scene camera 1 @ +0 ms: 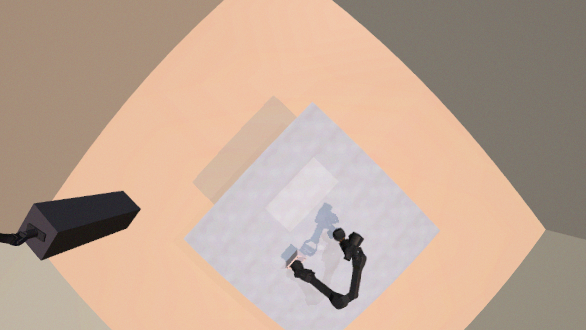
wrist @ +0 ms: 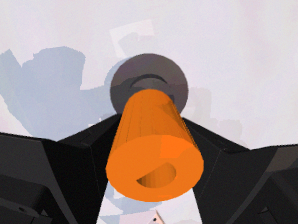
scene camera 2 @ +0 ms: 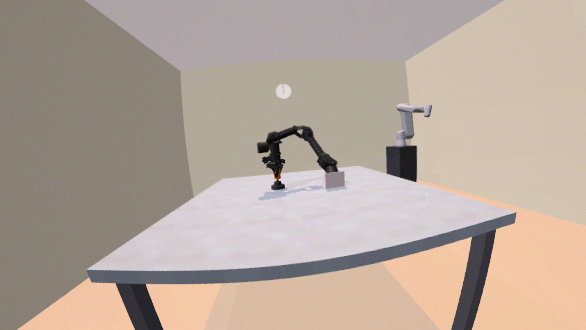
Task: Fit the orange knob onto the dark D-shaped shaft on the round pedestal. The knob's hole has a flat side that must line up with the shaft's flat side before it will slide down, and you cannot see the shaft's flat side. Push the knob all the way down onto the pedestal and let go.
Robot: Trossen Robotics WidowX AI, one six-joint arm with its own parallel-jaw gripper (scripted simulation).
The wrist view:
gripper
orange knob: held by the gripper
round dark pedestal
